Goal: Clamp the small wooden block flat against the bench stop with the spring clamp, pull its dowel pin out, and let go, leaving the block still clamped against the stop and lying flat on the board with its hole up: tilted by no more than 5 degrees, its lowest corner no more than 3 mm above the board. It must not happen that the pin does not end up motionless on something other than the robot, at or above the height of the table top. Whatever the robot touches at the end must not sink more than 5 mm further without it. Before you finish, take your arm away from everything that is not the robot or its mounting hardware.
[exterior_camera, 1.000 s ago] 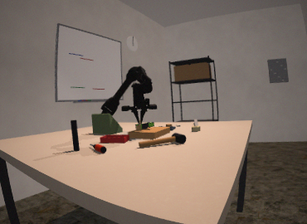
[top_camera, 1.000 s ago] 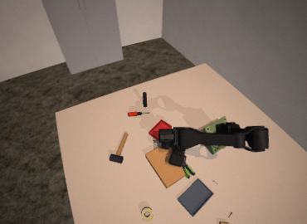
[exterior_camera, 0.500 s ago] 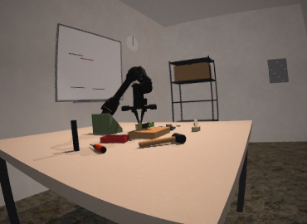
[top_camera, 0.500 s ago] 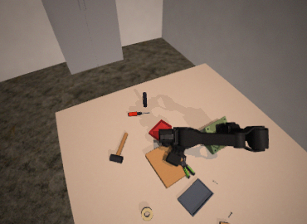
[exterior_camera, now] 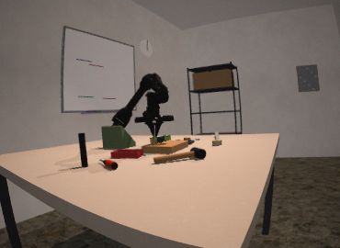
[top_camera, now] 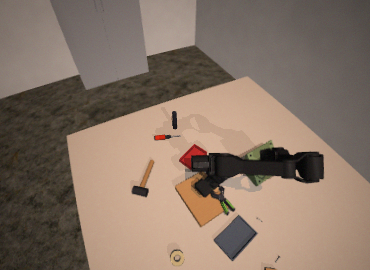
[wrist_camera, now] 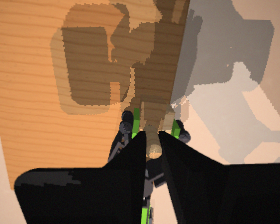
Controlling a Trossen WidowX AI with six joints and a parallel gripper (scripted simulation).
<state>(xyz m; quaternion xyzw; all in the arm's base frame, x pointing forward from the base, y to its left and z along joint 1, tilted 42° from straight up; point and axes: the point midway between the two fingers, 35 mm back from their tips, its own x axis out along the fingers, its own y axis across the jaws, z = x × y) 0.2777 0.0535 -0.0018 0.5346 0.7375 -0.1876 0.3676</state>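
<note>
My hand is 4 cm above the dowel pin. The rest, counted from my hand: red tray: 2 cm ahead, 20 cm to the right, 9 cm below; wooden board: 6 cm ahead, 1 cm to the left, 8 cm below; wooden block: 6 cm below.
</note>
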